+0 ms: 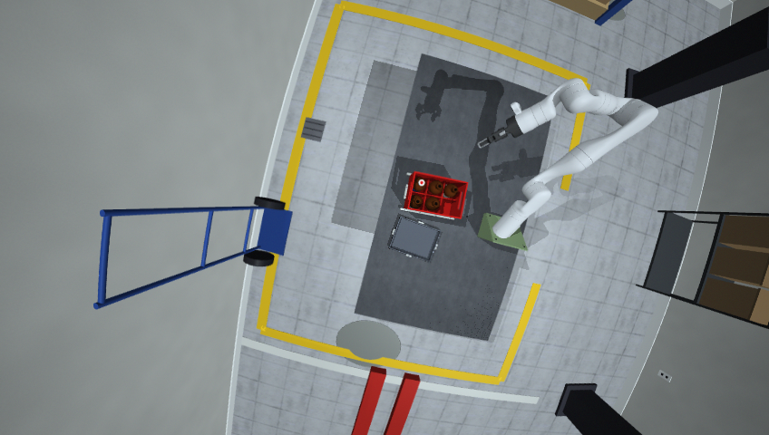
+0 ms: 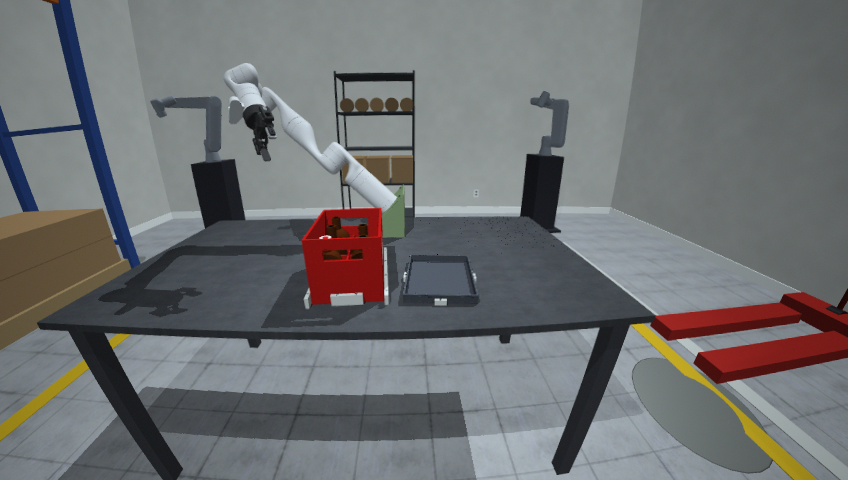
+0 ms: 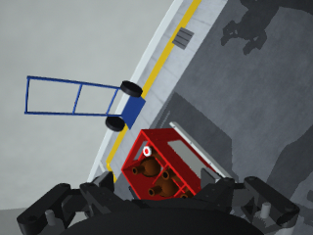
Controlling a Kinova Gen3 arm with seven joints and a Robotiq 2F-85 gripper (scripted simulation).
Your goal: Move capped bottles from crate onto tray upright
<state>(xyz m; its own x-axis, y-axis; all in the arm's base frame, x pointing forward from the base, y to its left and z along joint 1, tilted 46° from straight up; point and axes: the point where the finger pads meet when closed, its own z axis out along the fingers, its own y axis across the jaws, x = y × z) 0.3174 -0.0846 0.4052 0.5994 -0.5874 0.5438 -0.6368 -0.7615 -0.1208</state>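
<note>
Right now my hand is 29 cm above the red crate, 22 cm to the right of it and 10 cm short of it. The rest, counted from my hand: grey tray (47 cm to the left, 36 cm below, 15 cm ahead).
</note>
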